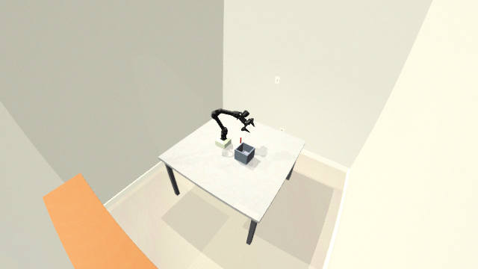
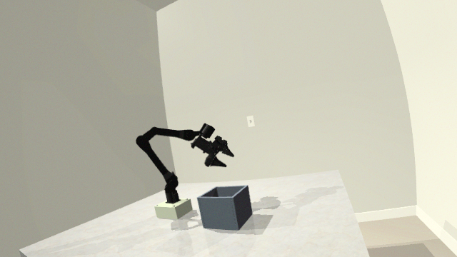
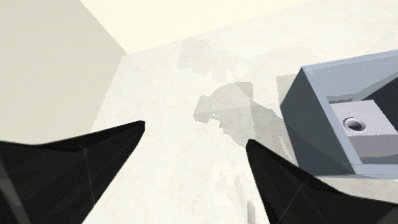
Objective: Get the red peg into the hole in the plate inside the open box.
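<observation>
Right now the red peg is 120 mm behind my gripper tip, 50 mm to the right of it and 190 mm below it. The rest, counted from my gripper tip: pale plate (80 mm ahead, 220 mm to the right, 180 mm below).
</observation>
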